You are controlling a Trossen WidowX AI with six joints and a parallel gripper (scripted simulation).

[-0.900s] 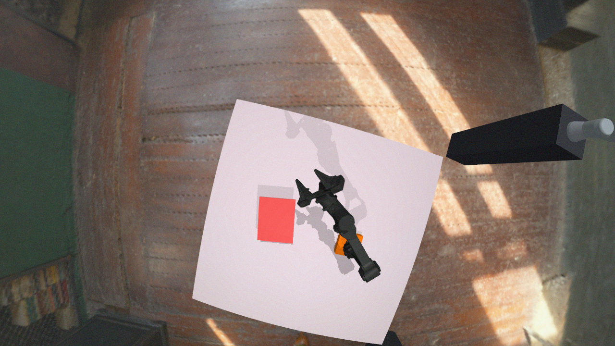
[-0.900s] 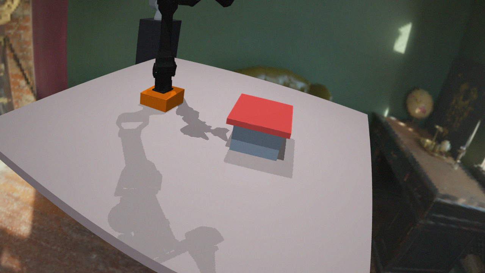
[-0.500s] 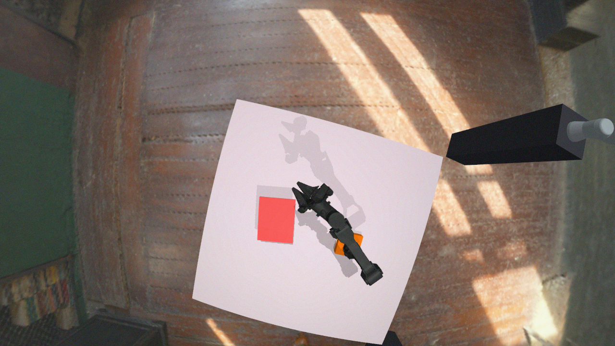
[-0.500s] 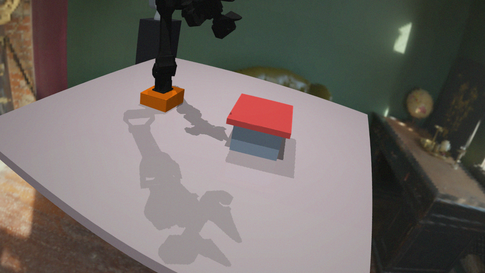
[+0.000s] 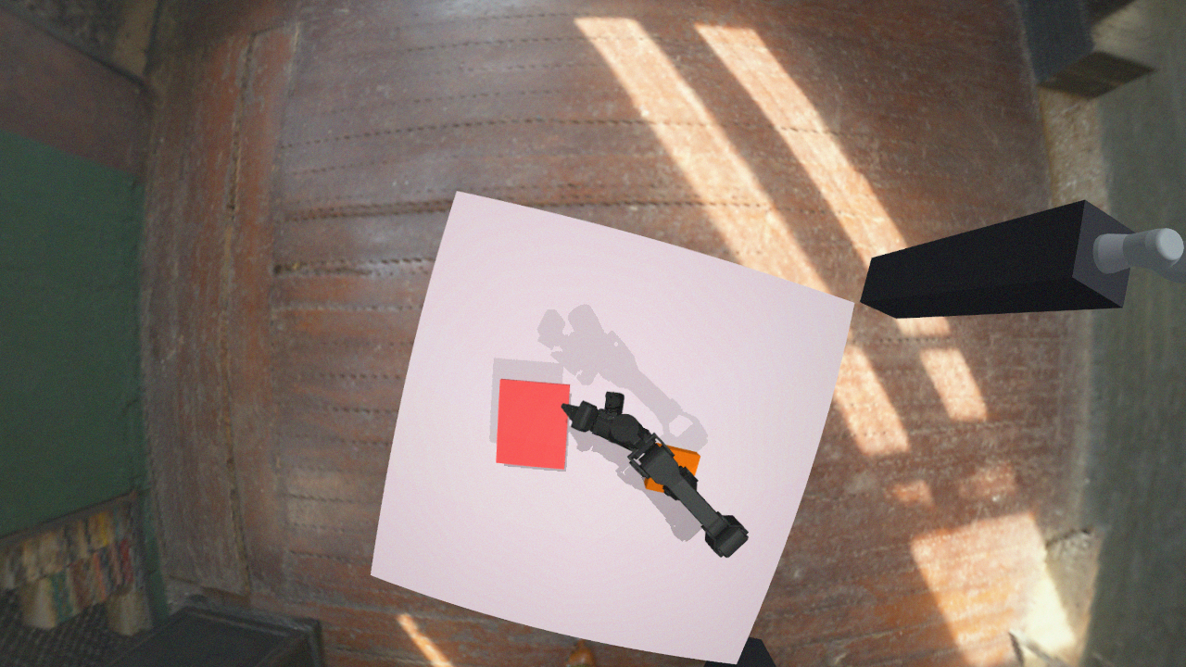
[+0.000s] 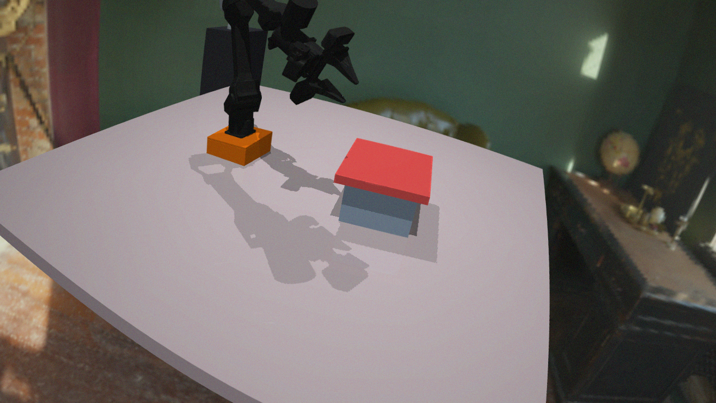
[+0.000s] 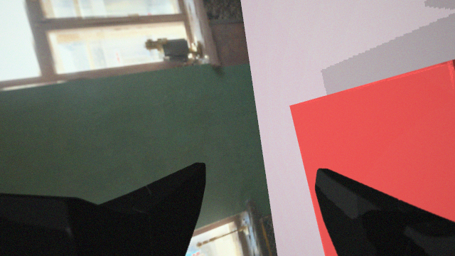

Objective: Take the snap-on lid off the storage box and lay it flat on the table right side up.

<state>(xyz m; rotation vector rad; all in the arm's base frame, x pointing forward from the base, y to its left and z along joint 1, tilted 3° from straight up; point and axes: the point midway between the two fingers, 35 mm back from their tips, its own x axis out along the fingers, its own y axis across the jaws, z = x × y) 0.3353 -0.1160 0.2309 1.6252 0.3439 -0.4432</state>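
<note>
The red lid lies 160 mm below my gripper tip, 110 mm to the left of it and 70 mm ahead of it. The rest, counted from my gripper tip: blue-grey storage box: 210 mm below, 110 mm to the left, 70 mm ahead.
</note>
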